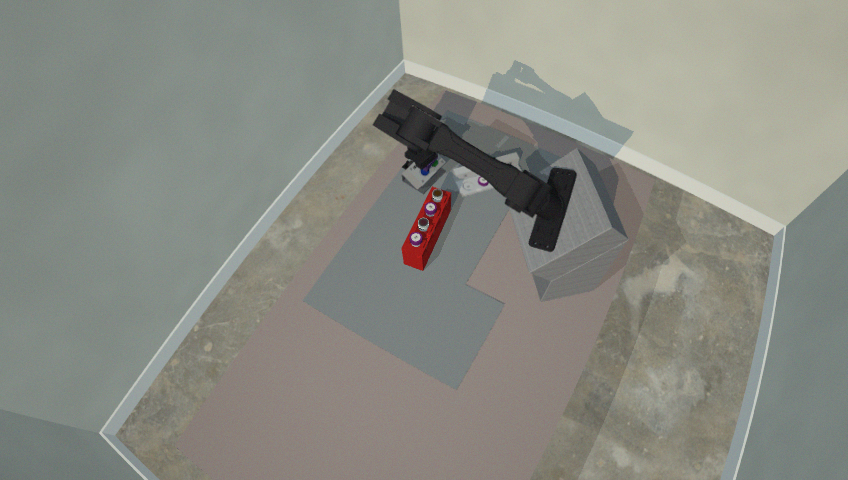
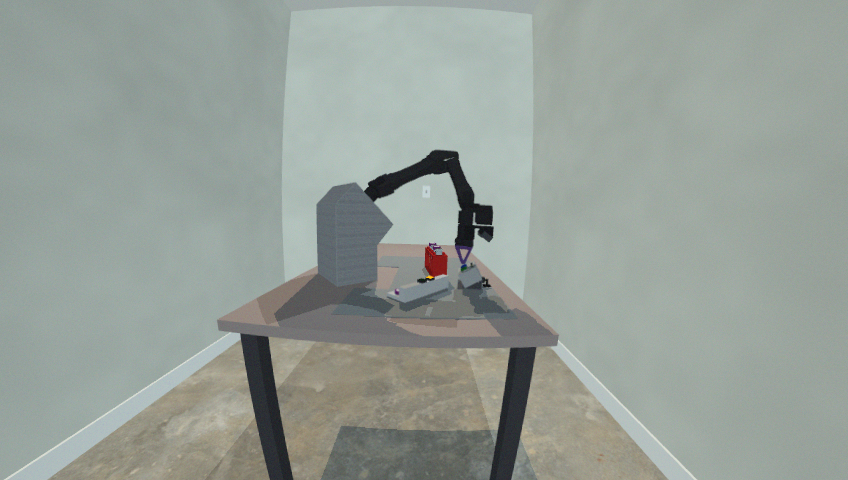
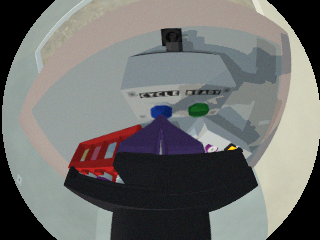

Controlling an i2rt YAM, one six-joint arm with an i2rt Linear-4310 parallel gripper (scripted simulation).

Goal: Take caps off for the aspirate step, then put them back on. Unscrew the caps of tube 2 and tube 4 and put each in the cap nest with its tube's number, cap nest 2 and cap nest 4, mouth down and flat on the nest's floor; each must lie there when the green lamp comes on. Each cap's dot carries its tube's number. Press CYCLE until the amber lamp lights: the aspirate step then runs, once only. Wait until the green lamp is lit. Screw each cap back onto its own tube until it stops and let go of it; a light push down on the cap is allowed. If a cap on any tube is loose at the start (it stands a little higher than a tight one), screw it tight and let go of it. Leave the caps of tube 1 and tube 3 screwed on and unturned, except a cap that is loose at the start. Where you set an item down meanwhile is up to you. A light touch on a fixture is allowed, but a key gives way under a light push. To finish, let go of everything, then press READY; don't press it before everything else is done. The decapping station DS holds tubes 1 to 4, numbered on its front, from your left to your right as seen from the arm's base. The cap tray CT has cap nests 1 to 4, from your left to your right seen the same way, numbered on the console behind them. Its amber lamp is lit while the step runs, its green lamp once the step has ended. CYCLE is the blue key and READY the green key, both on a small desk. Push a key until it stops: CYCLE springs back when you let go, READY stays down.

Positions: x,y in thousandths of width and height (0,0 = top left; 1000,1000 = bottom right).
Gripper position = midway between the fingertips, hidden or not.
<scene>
In view: my gripper (image 3: 502,498), a small key desk (image 1: 486,368) and a mat (image 3: 267,431).
</scene>
